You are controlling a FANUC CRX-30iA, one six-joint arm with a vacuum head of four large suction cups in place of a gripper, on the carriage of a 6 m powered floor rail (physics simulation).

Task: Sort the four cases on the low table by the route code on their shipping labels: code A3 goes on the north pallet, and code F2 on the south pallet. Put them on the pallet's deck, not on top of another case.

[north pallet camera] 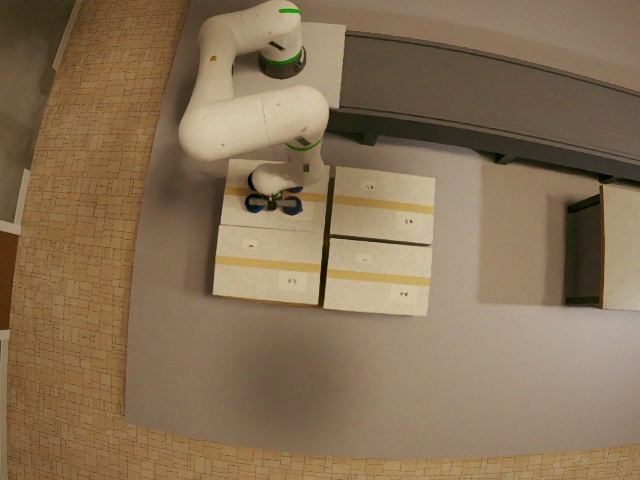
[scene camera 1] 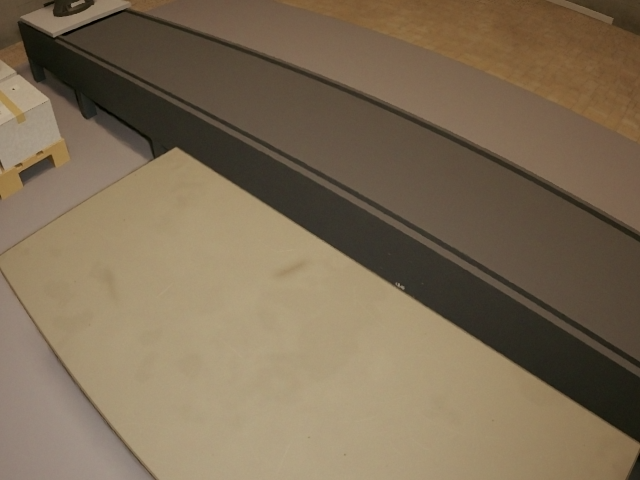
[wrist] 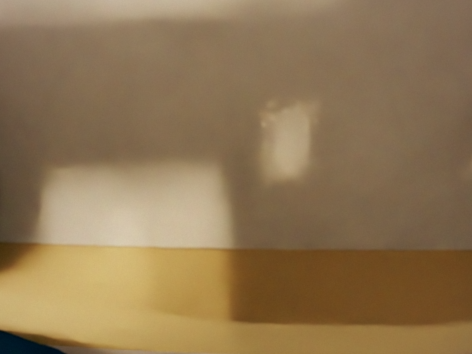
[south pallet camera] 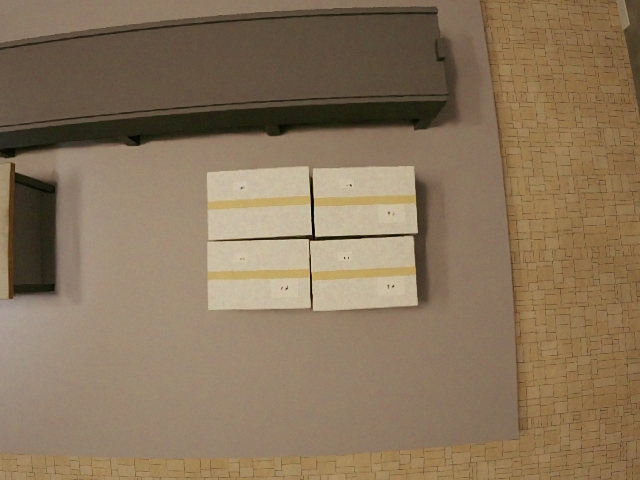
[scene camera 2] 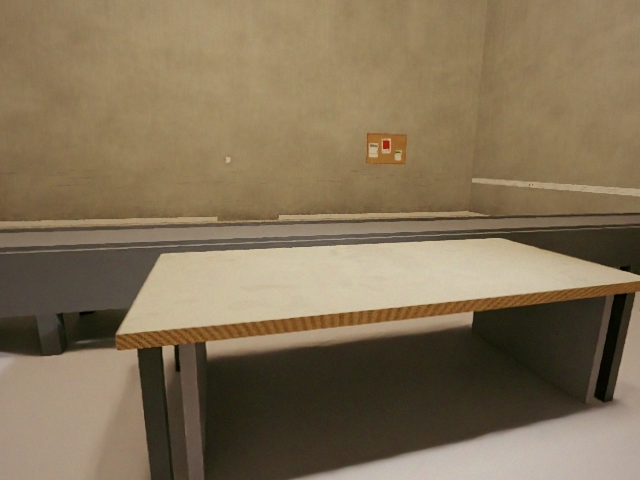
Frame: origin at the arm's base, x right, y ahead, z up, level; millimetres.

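Seen in the pictures: hand, tool point: [wrist: 255, 255]; arm's base, link origin: [scene camera 1: 72, 9].
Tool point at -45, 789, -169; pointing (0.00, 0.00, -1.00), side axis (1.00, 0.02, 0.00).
Pixels of each thing's middle, then the offset from my tool point to it, as dx, dy, dz. "pt": a spot on its surface instead. Level surfaces: height alone.
- top-left case, body centre: [wrist: 252, 134] [north pallet camera: 276, 199] +0, +1, -102
- north pallet, surface spot: [scene camera 1: 61, 150] pt -908, -164, -314
- yellow tape, body centre: [wrist: 257, 310] [north pallet camera: 274, 194] +0, +1, +22
- bottom-left case, body centre: [north pallet camera: 269, 266] -2, +386, -110
- top-right case, body centre: [north pallet camera: 381, 209] [scene camera 1: 11, 119] -605, -1, -123
- bottom-right case, body centre: [north pallet camera: 376, 278] -610, +401, -129
- low table, surface height: dz +129
My vacuum head [north pallet camera: 272, 203] is over the top-left case [north pallet camera: 242, 219] on the north pallet [scene camera 1: 61, 150], its blue cups against the top. The case stands level, in line with its neighbours, and the head seems to hold it. Its top and yellow tape [wrist: 125, 280] fill the wrist view. Beside it on that pallet are a bottom-left case [north pallet camera: 242, 286], a top-right case [north pallet camera: 356, 224] and a bottom-right case [north pallet camera: 356, 297]. Several white cases [south pallet camera: 258, 224] [south pallet camera: 361, 224] cover the south pallet, hiding its deck. Most label codes are too small to read. No case shows on the low table [scene camera 1: 232, 320] [scene camera 2: 336, 279].
The dark floor rail [scene camera 1: 361, 155] [north pallet camera: 465, 82] [south pallet camera: 258, 67] runs behind the table and both pallets. The arm's carriage plate [north pallet camera: 325, 62] [scene camera 1: 38, 20] is at its north end. Thin gaps separate the cases. The low table's end also shows in the north pallet view [north pallet camera: 622, 248] and south pallet view [south pallet camera: 5, 232].
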